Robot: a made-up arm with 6 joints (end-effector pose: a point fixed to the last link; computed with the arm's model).
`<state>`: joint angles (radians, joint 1 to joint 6).
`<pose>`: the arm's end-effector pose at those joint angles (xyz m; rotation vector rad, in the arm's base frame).
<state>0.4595 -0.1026 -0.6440 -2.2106 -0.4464 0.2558</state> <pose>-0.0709 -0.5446 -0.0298 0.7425 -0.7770 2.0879</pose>
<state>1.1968 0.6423 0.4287 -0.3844 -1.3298 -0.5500</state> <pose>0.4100 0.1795 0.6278 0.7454 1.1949 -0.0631</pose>
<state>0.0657 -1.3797 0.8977 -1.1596 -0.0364 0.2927</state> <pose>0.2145 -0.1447 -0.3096 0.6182 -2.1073 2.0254</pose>
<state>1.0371 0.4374 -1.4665 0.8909 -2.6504 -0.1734</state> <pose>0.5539 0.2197 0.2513 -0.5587 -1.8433 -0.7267</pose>
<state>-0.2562 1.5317 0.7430 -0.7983 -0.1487 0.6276</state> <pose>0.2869 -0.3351 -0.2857 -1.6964 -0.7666 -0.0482</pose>
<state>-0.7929 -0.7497 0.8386 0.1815 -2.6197 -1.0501</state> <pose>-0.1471 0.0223 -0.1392 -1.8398 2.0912 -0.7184</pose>
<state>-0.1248 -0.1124 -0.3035 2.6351 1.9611 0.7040</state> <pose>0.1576 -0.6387 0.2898 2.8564 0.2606 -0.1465</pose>
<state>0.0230 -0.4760 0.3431 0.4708 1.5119 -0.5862</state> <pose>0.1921 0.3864 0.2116 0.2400 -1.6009 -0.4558</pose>
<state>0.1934 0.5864 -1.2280 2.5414 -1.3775 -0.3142</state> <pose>0.0960 -0.4470 -0.1683 -0.2720 -1.1967 2.0619</pose>
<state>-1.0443 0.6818 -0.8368 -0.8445 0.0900 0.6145</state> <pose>-0.1804 0.0140 -0.0424 -0.8892 -0.1855 0.5314</pose>
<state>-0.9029 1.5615 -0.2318 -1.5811 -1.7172 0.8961</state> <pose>-0.2213 0.0548 0.2260 -0.8404 0.8406 0.5243</pose>
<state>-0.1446 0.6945 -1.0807 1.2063 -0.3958 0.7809</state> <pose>0.3040 0.2031 -0.1368 -0.9630 1.1073 -0.9570</pose>
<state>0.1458 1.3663 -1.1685 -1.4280 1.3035 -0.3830</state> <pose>0.2709 0.1116 0.7138 0.8883 -0.7295 -1.0890</pose>
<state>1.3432 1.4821 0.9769 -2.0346 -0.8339 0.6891</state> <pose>-0.1991 0.1279 -0.0298 -0.1886 -0.4421 0.6043</pose>
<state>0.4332 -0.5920 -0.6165 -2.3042 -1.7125 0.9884</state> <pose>0.5129 -0.5685 0.1211 0.0564 0.4119 -2.8336</pose>
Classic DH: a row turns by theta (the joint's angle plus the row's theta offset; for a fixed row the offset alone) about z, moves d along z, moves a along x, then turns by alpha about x. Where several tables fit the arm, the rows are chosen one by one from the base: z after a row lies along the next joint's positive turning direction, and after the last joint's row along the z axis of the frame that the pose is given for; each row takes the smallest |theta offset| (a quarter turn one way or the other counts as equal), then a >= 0, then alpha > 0; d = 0 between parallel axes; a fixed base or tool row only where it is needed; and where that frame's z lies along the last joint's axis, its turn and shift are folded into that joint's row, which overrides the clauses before.
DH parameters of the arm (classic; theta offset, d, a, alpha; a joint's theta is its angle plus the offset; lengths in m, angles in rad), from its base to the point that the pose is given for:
base (fixed): 1.4595 0.3177 -0.1333 1.7494
joint 1: 0 0.2252 -0.0402 1.3921
joint 2: 1.4598 -0.0014 0.038 -1.6471
joint 3: 0 -0.0331 -0.014 1.6471
joint 4: -0.0026 0.0729 -0.053 -1.6597
joint 5: 0.6126 -0.034 0.0159 -0.677
joint 6: -0.2665 -0.4375 -0.2659 -1.2754
tool (fixed): 0.1479 0.1737 0 0

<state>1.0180 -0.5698 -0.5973 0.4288 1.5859 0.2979</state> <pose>0.2903 0.3529 0.3451 0.0920 -1.6426 -0.7712</pose>
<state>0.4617 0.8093 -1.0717 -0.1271 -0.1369 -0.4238</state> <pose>0.5040 0.1991 0.5561 0.5526 1.3849 -0.4614</pose>
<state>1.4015 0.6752 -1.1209 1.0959 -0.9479 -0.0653</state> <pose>0.6624 0.1163 0.4399 0.8860 2.5850 0.1323</pose>
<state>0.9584 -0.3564 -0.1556 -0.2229 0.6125 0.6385</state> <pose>0.0952 0.3896 0.2462 0.3895 -1.6830 -0.2996</pose>
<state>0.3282 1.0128 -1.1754 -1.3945 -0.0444 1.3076</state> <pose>-0.0401 0.2726 0.4135 0.7199 -1.2565 -0.1877</pose>
